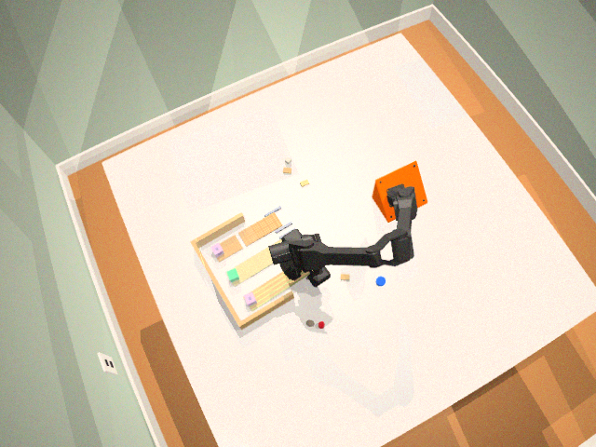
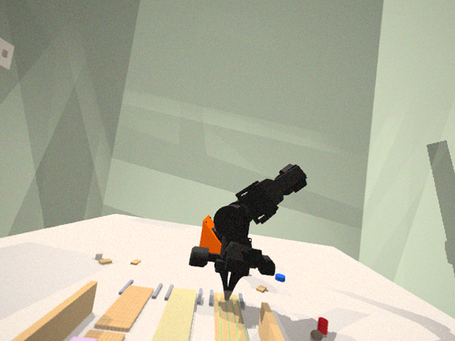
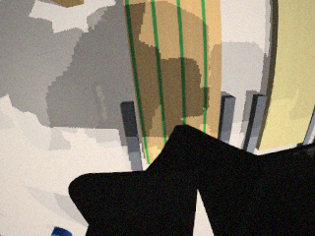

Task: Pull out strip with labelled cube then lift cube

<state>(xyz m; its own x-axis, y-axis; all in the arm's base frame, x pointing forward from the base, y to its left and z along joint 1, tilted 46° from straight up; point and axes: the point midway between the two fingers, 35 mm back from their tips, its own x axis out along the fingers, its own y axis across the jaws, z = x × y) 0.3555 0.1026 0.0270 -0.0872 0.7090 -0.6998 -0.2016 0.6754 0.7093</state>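
Now: gripper tip 100 mm short of the green-lined strip and 20 mm to the right of it. The rest, counted from my gripper tip: pink block (190 mm behind, 30 mm to the left); beige pebble (60 mm ahead, 180 mm to the left); red cylinder (30 mm ahead, 200 mm to the left, 10 mm above).
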